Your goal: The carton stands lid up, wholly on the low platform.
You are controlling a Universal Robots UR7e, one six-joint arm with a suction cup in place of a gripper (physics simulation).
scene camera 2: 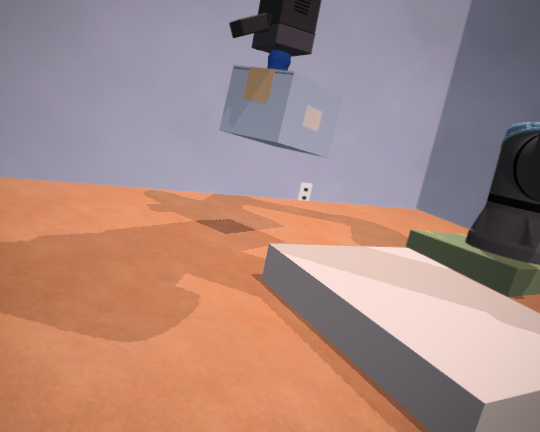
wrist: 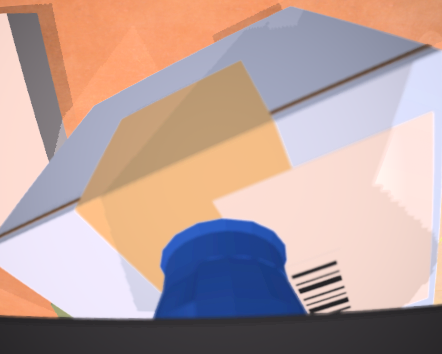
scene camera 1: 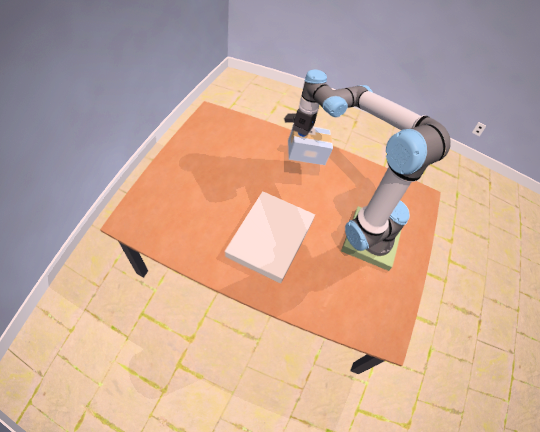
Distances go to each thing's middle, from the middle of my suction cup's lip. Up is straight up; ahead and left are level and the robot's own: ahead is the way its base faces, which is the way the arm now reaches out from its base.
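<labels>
Distances counted from my suction cup: carton (scene camera 2: pixel 281 108), 20 mm to the right of it, 30 mm behind it, 70 mm below it; low white platform (scene camera 2: pixel 441 344), 60 mm behind it, 350 mm to the left of it, 250 mm below it.
</labels>
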